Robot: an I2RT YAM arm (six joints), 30 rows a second.
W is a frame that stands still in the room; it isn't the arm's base.
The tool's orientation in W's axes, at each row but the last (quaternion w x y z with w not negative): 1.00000 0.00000 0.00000 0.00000; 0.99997 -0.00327 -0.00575 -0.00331; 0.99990 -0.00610 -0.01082 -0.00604; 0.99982 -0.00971 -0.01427 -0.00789
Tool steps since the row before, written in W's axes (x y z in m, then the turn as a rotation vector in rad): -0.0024 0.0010 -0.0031 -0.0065 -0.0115 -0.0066; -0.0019 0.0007 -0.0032 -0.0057 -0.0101 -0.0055; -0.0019 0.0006 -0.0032 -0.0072 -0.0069 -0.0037; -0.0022 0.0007 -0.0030 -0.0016 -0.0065 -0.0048
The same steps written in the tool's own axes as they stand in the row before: -0.0024 0.0010 -0.0031 -0.0065 -0.0115 -0.0066; -0.0019 0.0007 -0.0032 -0.0057 -0.0101 -0.0055; -0.0020 0.0006 -0.0032 -0.0072 -0.0069 -0.0036; -0.0023 0.0007 -0.0029 -0.0016 -0.0064 -0.0049
